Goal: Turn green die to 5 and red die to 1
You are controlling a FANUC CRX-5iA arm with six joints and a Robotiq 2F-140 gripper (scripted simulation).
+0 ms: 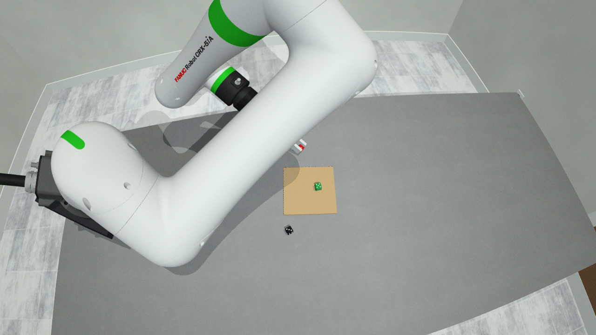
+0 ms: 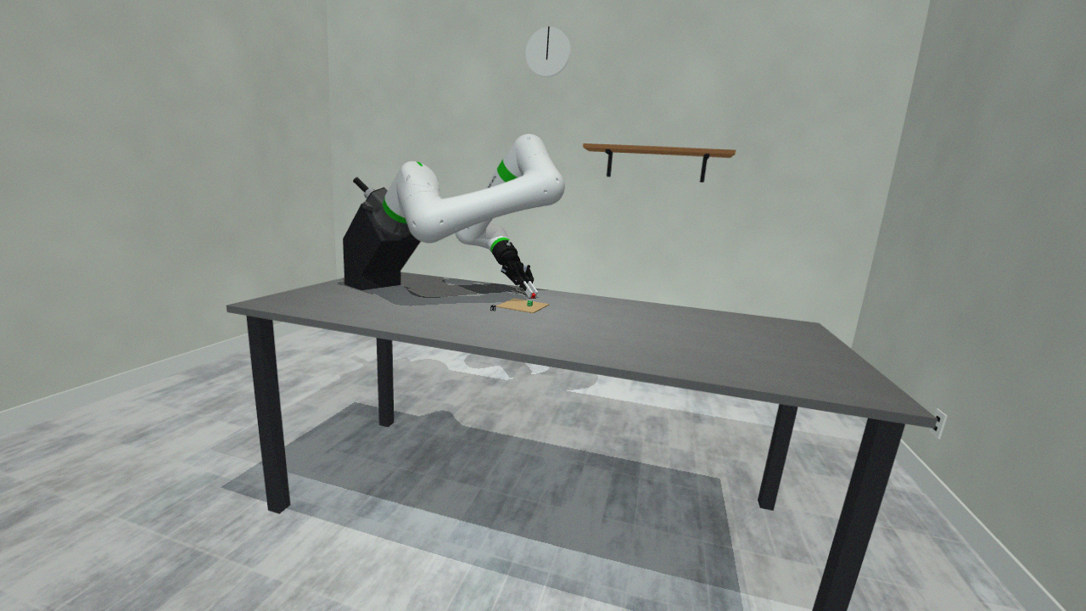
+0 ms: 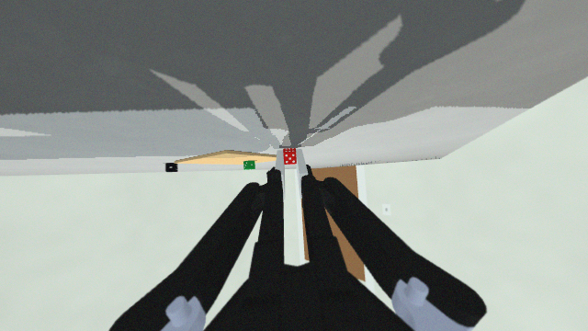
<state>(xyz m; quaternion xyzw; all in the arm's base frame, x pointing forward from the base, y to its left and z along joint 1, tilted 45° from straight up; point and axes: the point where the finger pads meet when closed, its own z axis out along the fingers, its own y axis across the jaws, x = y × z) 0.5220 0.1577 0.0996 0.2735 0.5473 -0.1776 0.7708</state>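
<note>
Now: hand 1 cm short of the red die, 2 cm to the left of it and 2 cm above it. Also, from my hand: green die: 3 cm ahead, 15 cm to the right, 2 cm below; tan mat: 15 cm to the right, 3 cm below; black die: 8 cm behind, 24 cm to the right, 2 cm below.
</note>
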